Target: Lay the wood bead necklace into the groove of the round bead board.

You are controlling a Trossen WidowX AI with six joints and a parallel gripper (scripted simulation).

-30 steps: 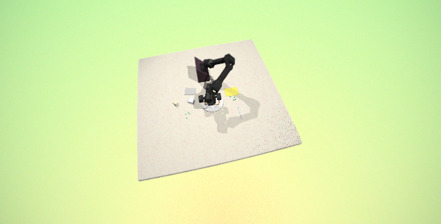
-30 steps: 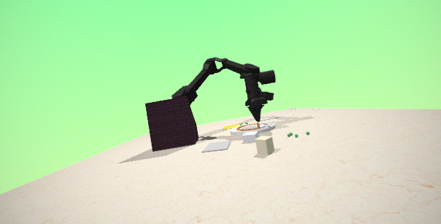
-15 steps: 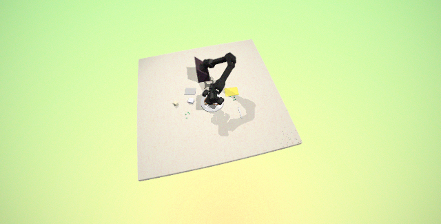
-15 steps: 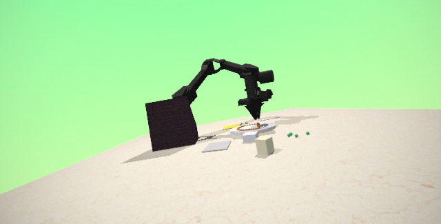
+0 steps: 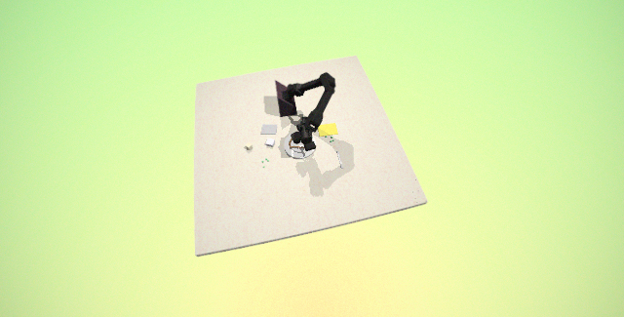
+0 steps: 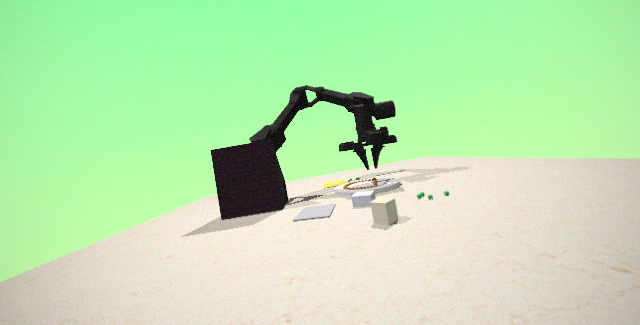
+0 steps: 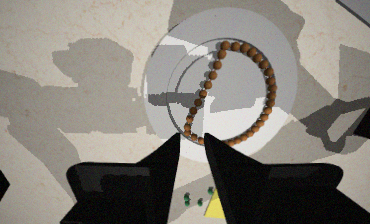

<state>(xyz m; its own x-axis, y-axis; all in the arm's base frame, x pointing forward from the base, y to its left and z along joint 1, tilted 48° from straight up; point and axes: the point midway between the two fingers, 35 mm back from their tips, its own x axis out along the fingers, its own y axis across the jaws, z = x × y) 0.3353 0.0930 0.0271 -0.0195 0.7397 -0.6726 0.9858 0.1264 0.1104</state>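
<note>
The round white bead board lies 40 mm to the right of my gripper tip, 40 mm below it and 30 mm behind it. The rest, counted from my gripper tip: thin white strip 190 mm to the left, 110 mm ahead, 50 mm below; yellow card 160 mm to the left, 120 mm behind, 50 mm below; grey flat plate 220 mm to the right, 190 mm behind, 50 mm below.
</note>
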